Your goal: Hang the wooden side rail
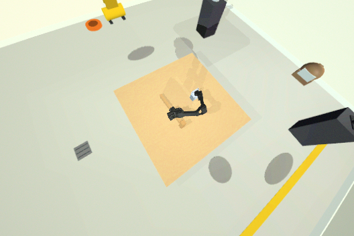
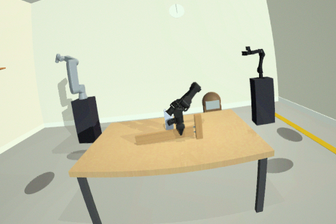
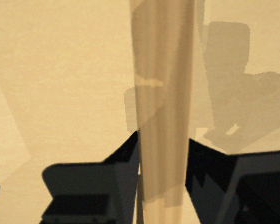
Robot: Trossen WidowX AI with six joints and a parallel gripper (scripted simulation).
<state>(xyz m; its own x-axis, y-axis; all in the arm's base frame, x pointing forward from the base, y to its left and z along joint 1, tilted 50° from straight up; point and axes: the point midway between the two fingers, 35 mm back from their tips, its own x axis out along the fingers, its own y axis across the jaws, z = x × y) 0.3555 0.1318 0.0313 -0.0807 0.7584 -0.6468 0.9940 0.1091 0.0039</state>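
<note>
My gripper tip is 130 mm to the right of the headboard post, 40 mm below it and 10 mm past it.
</note>
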